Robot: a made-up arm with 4 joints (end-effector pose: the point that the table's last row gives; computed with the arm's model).
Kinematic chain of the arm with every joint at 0, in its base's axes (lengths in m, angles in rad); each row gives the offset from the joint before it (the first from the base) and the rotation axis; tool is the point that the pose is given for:
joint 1: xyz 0 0 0.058 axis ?
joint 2: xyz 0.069 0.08 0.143 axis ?
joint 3: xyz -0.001 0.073 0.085 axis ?
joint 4: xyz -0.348 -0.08 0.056 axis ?
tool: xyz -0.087 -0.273 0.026
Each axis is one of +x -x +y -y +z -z.
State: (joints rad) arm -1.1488 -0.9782 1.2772 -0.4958
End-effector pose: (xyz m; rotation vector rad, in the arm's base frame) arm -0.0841 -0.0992 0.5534 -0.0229 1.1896 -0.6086
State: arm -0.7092 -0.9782 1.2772 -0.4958
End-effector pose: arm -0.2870 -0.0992 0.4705 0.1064 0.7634 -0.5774
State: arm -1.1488 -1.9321 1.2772 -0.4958
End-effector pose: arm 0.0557 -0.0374 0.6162 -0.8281 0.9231 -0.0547
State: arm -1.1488 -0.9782 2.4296 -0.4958
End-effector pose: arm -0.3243 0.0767 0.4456 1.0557 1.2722 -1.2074
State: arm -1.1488 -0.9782 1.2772 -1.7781
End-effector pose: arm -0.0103 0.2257 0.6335 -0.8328 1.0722 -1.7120
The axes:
joint 1: -y
joint 2: +x
joint 3: +x
joint 4: +z

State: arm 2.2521 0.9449 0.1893 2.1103
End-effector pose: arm -0.2118 -0.0265 -0.1151 1.4987 1.5754 -1.5161
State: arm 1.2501 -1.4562 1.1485 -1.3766
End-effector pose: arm -0.3419 0.1525 -0.4234 0.6390 -1.2377 -1.3620
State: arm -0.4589 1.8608 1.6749 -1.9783
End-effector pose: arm -0.4132 -0.0906 0.3418 -1.4981 -2.0623 -0.0980
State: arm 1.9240 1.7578 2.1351 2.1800
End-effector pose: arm -0.1251 0.0353 0.0051 -1.1109 0.7202 -0.3615
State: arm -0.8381 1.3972 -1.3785 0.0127
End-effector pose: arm -0.0165 -0.3467 0.5322 0.0229 0.8379 0.0041
